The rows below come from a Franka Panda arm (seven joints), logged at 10 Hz.
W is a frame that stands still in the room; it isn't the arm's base.
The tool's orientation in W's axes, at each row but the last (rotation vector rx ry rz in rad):
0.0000, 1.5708, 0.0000
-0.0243, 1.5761, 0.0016
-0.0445, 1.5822, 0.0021
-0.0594, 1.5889, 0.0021
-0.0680, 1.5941, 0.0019
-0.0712, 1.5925, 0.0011
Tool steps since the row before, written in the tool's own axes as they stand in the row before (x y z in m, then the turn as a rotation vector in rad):
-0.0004, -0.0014, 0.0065, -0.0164, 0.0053, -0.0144
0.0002, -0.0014, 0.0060, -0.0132, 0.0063, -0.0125
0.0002, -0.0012, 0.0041, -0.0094, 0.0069, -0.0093
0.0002, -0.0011, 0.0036, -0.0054, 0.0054, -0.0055
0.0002, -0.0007, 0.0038, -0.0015, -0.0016, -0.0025
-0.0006, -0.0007, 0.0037, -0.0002, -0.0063, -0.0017
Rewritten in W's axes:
0.0065, -0.0014, 0.0004, -0.0144, 0.0053, 0.0164
0.0060, -0.0013, -0.0002, -0.0125, 0.0063, 0.0132
0.0041, -0.0011, -0.0002, -0.0094, 0.0069, 0.0093
0.0036, -0.0010, -0.0002, -0.0056, 0.0054, 0.0053
0.0038, -0.0005, -0.0003, -0.0024, -0.0016, 0.0016
0.0037, -0.0005, 0.0005, -0.0014, -0.0064, 0.0005

